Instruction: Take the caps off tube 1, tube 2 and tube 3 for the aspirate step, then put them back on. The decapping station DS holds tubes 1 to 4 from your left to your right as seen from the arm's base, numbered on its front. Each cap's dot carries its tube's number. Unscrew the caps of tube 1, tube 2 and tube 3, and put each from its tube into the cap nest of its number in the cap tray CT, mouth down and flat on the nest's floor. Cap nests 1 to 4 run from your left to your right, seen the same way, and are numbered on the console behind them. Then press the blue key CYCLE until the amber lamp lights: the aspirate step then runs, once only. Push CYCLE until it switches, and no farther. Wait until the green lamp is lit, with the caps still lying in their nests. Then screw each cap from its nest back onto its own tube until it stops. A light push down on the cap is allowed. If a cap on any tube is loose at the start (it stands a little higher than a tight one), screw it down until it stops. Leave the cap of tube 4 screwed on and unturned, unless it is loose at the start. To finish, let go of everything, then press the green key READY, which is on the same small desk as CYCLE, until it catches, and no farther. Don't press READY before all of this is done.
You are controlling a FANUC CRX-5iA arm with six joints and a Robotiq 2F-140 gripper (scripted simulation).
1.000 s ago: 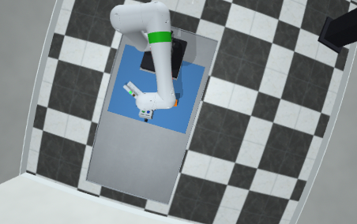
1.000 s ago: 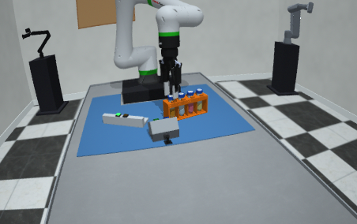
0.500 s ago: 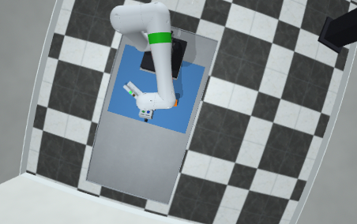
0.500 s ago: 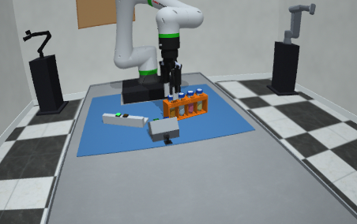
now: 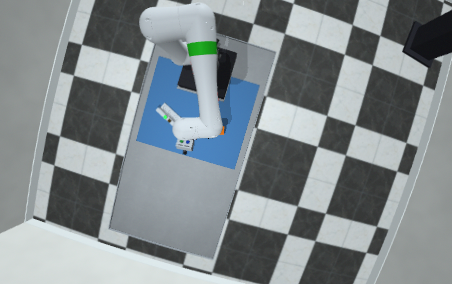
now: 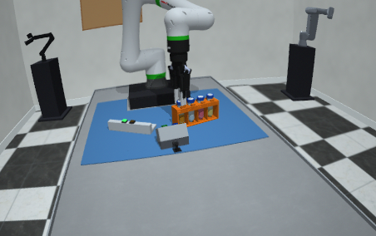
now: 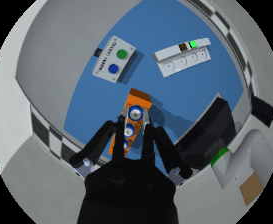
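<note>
Now: the green key 120 mm ahead of my hand, 80 mm to the right of it and 70 mm below it. Also, from my hand: blue key (110 mm ahead, 30 mm to the right, 70 mm below); then small grey key desk (140 mm ahead, 50 mm to the right, 90 mm below).
</note>
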